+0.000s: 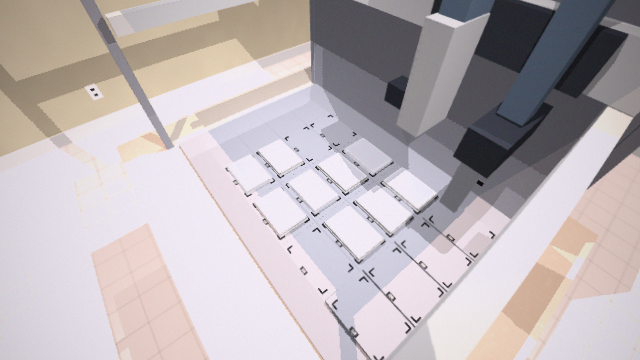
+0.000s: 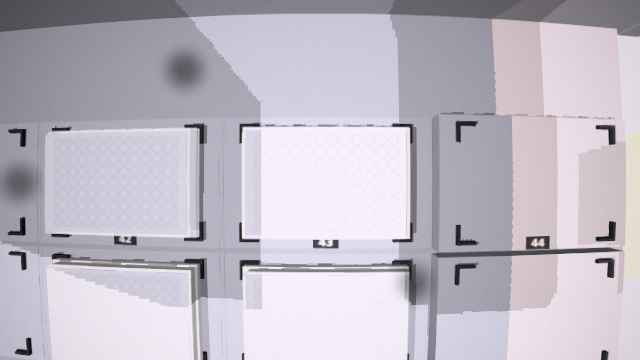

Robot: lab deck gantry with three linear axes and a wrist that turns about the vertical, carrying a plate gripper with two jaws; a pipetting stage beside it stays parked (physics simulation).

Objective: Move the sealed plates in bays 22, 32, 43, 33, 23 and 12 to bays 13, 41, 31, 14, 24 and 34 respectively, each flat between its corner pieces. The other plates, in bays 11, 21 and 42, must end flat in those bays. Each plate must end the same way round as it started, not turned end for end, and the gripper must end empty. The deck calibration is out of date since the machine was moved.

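Frame: origin at the robot's base, x right, y ahead, z up, level; millimetres.
Seen in the pictures: gripper, fingertip midpoint: (image 1: 462, 192); robot's base at its link origin: (image 1: 226, 168).
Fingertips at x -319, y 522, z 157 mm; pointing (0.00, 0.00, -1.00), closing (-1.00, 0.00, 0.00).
Offsets run from my fingertips to a thing's top centre. "spot": to the spot under its first point.
White sealed plates lie in bays 11 @(dx +277, dy -455, dz -143 mm) (image 1: 250, 174), 12 (image 1: 281, 212), 21 (image 1: 280, 157), 22 (image 1: 313, 191), 23 (image 1: 354, 232), 32 (image 1: 342, 172) (image 2: 120, 325), 33 (image 1: 383, 210) (image 2: 325, 320), 42 (image 1: 368, 156) (image 2: 120, 182) and 43 @(dx -44, dy -127, dz -143 mm) (image 1: 410, 190) (image 2: 325, 182). Bays 13 @(spot: dx +278, dy -122, dz -157 mm) (image 1: 320, 260), 14 (image 1: 372, 317), 24 (image 1: 407, 282), 34 (image 1: 435, 254) (image 2: 530, 310), 31 (image 1: 308, 143) and 41 @(spot: dx -46, dy -450, dz -157 mm) (image 1: 334, 130) hold no plate. My gripper (image 1: 465, 196) is raised towards the back right. Its jaws blend into the shade but look apart, with no plate between them.
Bay 44 @(spot: dx -42, dy +35, dz -143 mm) (image 2: 535, 185) holds no plate. The pale pipetting stage (image 1: 440, 75) hangs left of the gripper's column (image 1: 555, 60). A dark wall (image 1: 360, 45) stands behind the deck, and a pale rail (image 1: 530, 210) runs along its right side. A thin grey post (image 1: 135, 90) stands at the left.
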